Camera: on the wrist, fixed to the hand. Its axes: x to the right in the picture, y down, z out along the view.
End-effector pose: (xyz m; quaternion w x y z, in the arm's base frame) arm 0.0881 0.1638 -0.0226 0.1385 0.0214 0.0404 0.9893
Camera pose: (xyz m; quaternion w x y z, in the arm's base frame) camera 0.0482 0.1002 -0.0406 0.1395 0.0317 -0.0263 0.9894
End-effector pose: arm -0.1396 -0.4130 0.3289 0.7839 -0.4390 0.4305 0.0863
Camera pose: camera -0.1781 -0.3947 0.2645 0.7621 -0.4866 0.4091 0.1232
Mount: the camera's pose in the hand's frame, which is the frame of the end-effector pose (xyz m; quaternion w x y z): 0.0202 0.0703 -0.0248 0.9977 -0.0646 -0.0195 0.0009
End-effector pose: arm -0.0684 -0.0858 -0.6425 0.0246 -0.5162 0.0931 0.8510
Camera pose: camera -0.0658 -0.1605 -0.6621 0.0078 0.4999 -0.0379 -0.8652
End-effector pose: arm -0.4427 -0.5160 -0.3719 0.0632 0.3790 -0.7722 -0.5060
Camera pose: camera -0.4817 -0.5332 -0.3075 0.0729 0.3635 -0.7393 -0.5621
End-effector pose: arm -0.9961 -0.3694 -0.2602 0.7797 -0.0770 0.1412 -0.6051
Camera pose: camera -0.9345 -0.3697 -0.3067 0.7763 -0.1389 0.1648 -0.5924
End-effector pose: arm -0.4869 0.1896 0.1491 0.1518 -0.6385 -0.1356 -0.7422
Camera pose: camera -0.4842 0.1143 0.1659 0.1082 -0.6615 -0.0897 -0.7367
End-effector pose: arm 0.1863 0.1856 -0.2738 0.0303 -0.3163 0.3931 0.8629
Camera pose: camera 0.1620 0.1159 -0.2511 0.0167 -0.3003 0.3361 0.8925
